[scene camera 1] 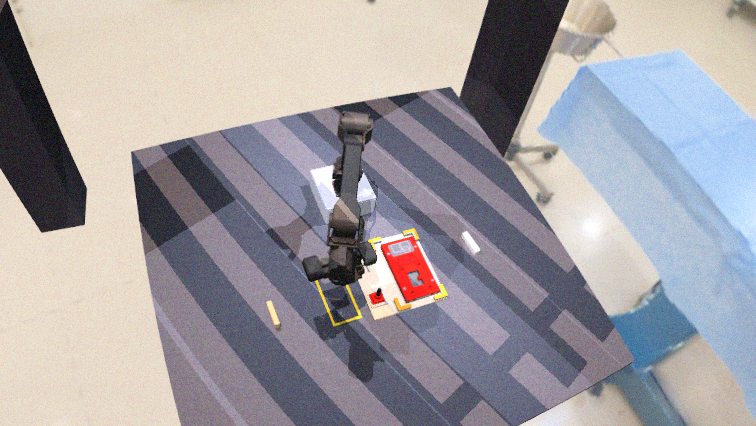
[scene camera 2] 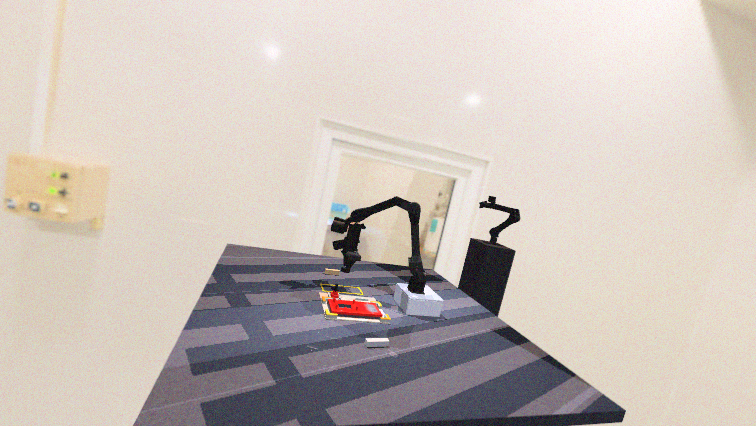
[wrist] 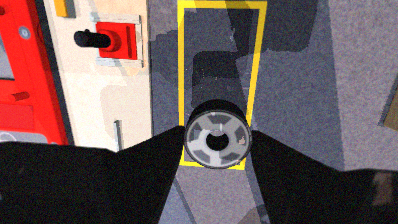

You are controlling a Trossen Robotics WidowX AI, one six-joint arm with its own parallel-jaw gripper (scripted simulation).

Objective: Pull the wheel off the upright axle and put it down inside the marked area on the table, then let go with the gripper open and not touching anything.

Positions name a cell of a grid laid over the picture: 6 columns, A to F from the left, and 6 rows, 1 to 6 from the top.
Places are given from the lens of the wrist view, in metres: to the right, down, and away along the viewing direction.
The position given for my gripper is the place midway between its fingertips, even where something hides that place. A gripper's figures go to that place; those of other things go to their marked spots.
my gripper (wrist: D4): 0.01, 0.01, 0.11
wheel (wrist: D5): 0.01, 0.02, 0.11
upright axle (wrist: B2): -0.08, -0.07, 0.16
The marked spots on the upright axle and the wheel are 0.14 m apart.
